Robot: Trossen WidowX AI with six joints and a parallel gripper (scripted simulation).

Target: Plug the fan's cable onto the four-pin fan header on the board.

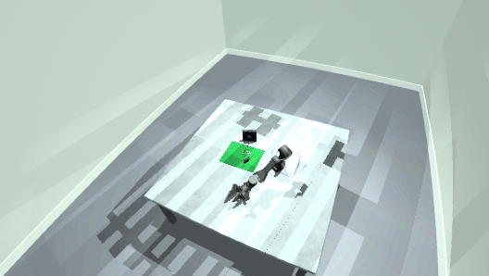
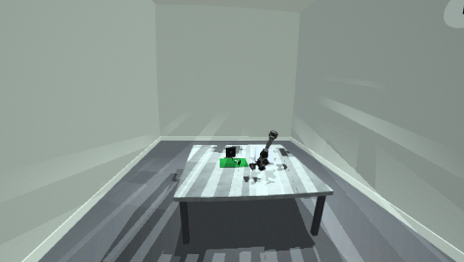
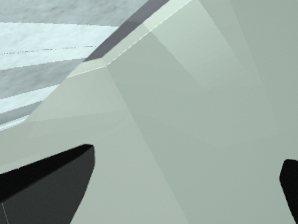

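The black fan plug is 14 cm ahead of my gripper tip, 41 cm to the right of it and 12 cm below it. From my gripper tip the other things lie so: green board: 20 cm ahead, 45 cm to the right, 15 cm below; then white four-pin header: 17 cm ahead, 50 cm to the right, 14 cm below; then black fan: 23 cm ahead, 62 cm to the right, 8 cm below.
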